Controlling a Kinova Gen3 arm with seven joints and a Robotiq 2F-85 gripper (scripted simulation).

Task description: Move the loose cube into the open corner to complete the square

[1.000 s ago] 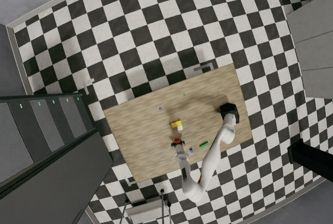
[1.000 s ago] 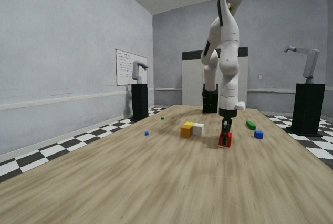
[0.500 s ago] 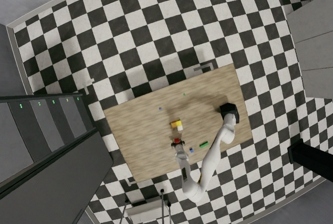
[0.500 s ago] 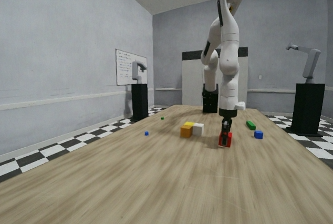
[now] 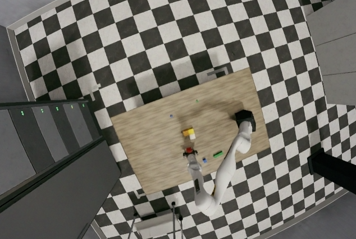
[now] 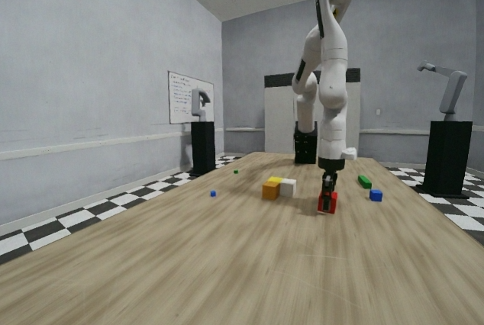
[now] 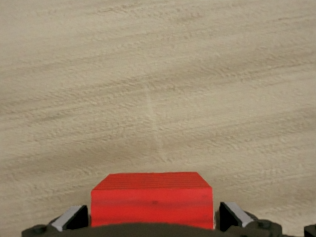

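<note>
My hand is right at the red cube. The rest, counted from my hand: green block 25 cm behind, 18 cm to the left, 1 cm below.
</note>
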